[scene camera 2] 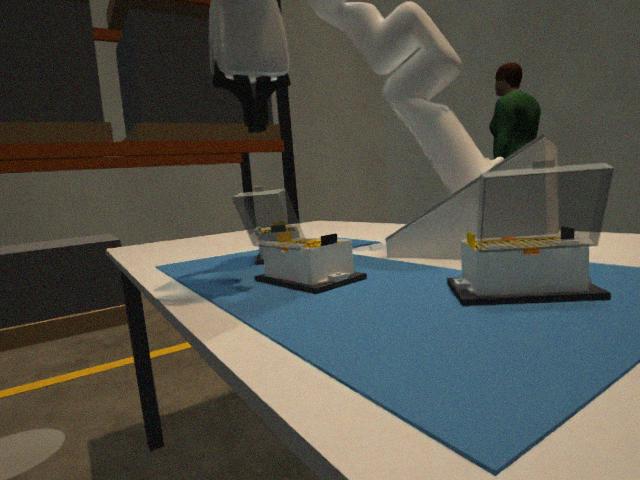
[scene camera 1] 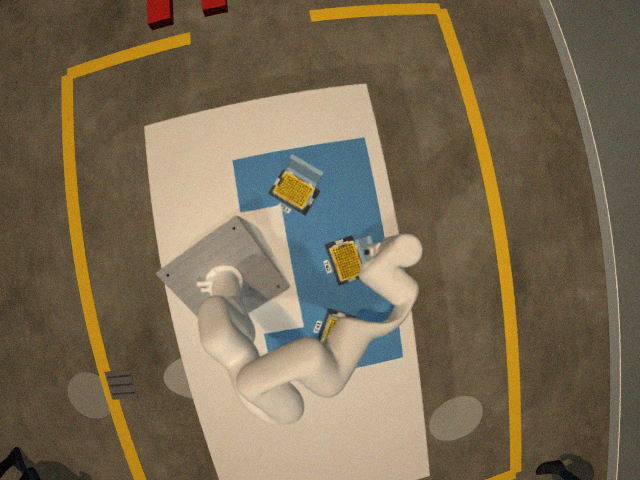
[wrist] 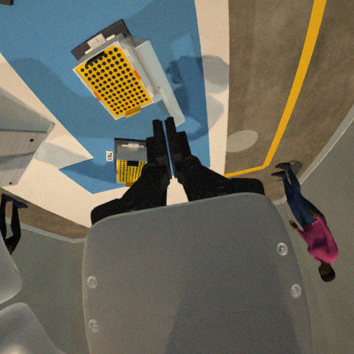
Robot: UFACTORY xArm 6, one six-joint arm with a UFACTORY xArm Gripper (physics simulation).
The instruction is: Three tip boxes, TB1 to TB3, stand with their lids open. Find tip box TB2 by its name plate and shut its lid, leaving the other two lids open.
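Frame: origin at the arm's base, x left, y back, z up, level; millimetres.
Seen in the pictures: gripper, fingertip midpoint: [scene camera 2: 257,131]; arm's base, origin of the base link: [scene camera 2: 475,188] [scene camera 1: 224,281].
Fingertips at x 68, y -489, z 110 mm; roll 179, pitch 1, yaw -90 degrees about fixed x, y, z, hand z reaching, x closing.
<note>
Offsets run from my fingertips to a thing's middle. "spot": to the spot under its first point. Level surfaces: height alone.
Tip box TB2 {dx -35, dy +84, dz -195 mm} [scene camera 1: 345,260] [scene camera 2: 310,260] [wrist: 120,82] is the middle box, with its name plate {spot: dx -49, dy +141, dz -226 mm} [scene camera 1: 326,266] beside it. Its clear lid {spot: dx +8, dy -1, dz -111 mm} [scene camera 2: 266,211] [wrist: 160,82] stands open, tilted back. My gripper [scene camera 2: 256,124] [wrist: 164,131] is shut and empty, above TB2's lid with a gap in scene camera 2. In scene camera 1 the arm largely hides the gripper. Tip box TB1 {dx +214, dy +246, dz -195 mm} [scene camera 1: 294,191] [scene camera 2: 524,268] has its lid {spot: dx +281, dy +196, dz -129 mm} [scene camera 1: 305,170] [scene camera 2: 547,206] open. Tip box TB3 {dx -292, dy +125, dz -164 mm} [scene camera 1: 329,328] [wrist: 131,165] stands on TB2's other side; arm and fingers hide its lid in scene camera 1 and the wrist view.
The boxes stand on a blue mat {dz -228 mm} [scene camera 1: 336,170] [scene camera 2: 392,335] [wrist: 30,45] on the pale table {dz -231 mm} [scene camera 1: 196,170]. The grey arm mount [scene camera 1: 232,242] [scene camera 2: 439,227] [wrist: 20,135] stands beside the mat. My arm passes over TB3 in scene camera 1. A person in pink [wrist: 320,240] stands beyond the table.
</note>
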